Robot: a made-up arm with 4 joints.
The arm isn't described. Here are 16 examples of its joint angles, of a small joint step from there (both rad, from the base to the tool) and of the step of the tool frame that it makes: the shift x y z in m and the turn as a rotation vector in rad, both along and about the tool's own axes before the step.
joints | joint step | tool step
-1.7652 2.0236 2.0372 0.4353 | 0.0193 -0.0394 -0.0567 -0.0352 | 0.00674 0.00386 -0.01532 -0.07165 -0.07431 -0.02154
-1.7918 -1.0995 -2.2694 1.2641 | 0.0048 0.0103 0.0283 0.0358 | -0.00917 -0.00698 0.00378 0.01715 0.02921 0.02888
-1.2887 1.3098 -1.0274 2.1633 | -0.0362 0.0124 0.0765 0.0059 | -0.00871 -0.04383 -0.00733 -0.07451 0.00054 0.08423
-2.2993 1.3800 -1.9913 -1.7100 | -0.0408 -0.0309 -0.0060 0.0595 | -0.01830 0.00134 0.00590 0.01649 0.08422 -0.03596
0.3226 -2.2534 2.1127 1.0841 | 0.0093 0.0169 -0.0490 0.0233 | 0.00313 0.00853 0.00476 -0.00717 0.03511 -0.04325
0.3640 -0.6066 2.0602 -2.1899 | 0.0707 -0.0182 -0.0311 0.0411 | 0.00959 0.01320 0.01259 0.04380 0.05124 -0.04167
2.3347 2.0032 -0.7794 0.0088 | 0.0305 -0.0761 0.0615 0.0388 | 0.00655 0.00069 0.00562 0.03465 0.09917 -0.04682
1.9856 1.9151 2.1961 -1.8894 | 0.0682 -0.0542 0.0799 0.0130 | 0.01496 -0.00896 0.00350 0.01127 -0.04275 -0.01947
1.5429 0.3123 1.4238 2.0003 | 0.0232 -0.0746 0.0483 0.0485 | -0.00112 -0.01572 -0.02735 -0.03010 -0.02828 0.03201
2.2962 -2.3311 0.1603 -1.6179 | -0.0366 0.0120 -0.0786 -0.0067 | -0.00452 0.02006 0.00838 0.02023 -0.03014 0.10438
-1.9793 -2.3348 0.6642 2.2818 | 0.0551 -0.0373 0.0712 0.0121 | -0.01988 -0.05363 0.00434 -0.03207 0.01779 0.11831
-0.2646 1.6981 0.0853 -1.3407 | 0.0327 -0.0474 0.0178 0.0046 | -0.00438 -0.00690 -0.00760 -0.04962 0.00351 0.00339
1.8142 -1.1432 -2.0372 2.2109 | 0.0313 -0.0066 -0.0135 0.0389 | -0.00592 -0.00119 0.00719 -0.00252 0.05065 0.01706
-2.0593 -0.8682 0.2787 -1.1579 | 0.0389 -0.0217 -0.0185 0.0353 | -0.00076 -0.00961 0.00896 -0.00822 0.00561 -0.01639
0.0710 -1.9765 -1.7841 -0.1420 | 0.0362 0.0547 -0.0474 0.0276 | -0.00423 0.00534 0.00054 -0.01361 -0.02870 0.00191
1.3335 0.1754 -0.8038 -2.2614 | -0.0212 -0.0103 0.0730 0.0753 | -0.01140 -0.01490 -0.00077 -0.04091 0.09746 -0.06517
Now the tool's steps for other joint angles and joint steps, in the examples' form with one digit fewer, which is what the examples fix.
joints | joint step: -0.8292 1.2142 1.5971 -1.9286 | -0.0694 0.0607 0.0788 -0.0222
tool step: 0.0062 -0.0244 -0.0208 -0.0765 0.0370 -0.1253
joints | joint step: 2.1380 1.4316 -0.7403 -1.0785 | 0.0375 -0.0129 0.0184 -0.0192
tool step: 0.0010 0.0047 -0.0040 -0.0204 -0.0146 0.0104
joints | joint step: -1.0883 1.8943 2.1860 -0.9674 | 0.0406 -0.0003 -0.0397 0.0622
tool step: -0.0165 -0.0069 -0.0036 -0.0548 0.0547 0.0568
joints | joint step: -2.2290 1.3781 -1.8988 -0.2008 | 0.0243 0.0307 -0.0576 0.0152
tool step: -0.0026 0.0024 -0.0033 -0.0828 -0.0121 0.0012
